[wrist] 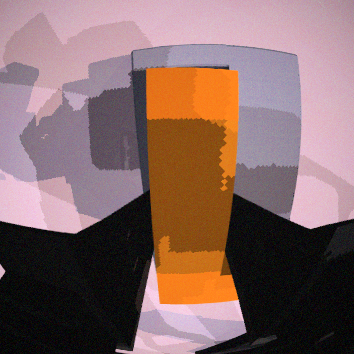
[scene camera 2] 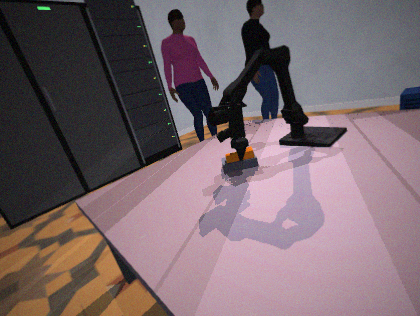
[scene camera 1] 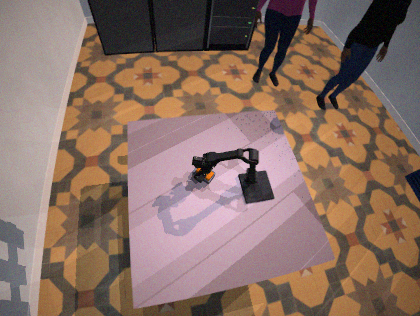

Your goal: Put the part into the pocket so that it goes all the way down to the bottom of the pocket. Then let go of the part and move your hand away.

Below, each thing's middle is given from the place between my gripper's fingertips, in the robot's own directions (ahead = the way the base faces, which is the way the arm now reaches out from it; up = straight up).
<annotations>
Right now my hand is 2 cm below the orange block (wrist: 192, 113) and 1 cm past it. Also, from my hand: grey pocket block (wrist: 269, 98) (2 cm to the right, 2 cm below, 1 cm behind).
</annotations>
